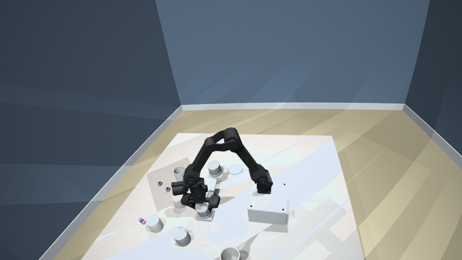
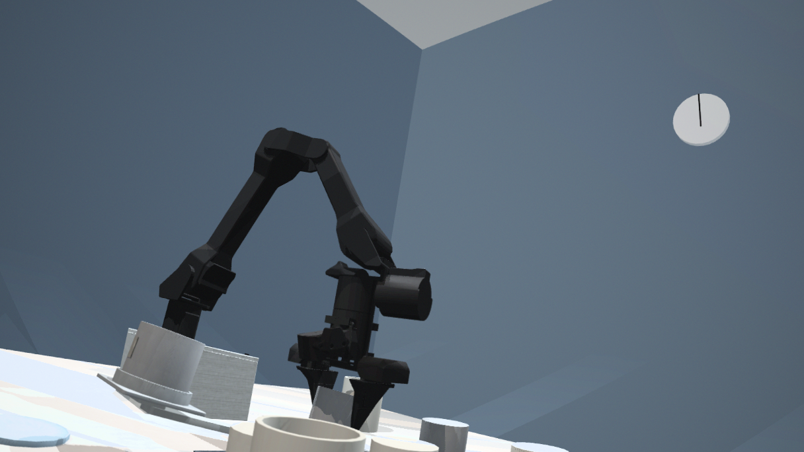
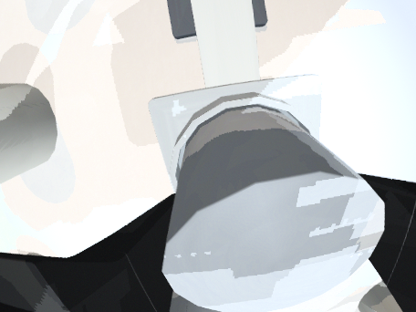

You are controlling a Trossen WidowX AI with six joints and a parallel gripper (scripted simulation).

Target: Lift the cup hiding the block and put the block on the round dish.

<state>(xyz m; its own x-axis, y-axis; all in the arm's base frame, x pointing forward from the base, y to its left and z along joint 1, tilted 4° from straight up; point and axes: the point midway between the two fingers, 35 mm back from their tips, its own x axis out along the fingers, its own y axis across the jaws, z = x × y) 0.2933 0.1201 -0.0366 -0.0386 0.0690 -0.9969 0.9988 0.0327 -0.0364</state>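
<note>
My gripper tip is now 140 mm to the left of the balance, 10 mm short of it and 10 mm above it. From my gripper tip the other things lie so: red-and-blue piece 350 mm ahead, 110 mm to the left, 40 mm below; pale blue round dish 360 mm to the right, 80 mm behind, 40 mm below; teal block right at my gripper tip.
</note>
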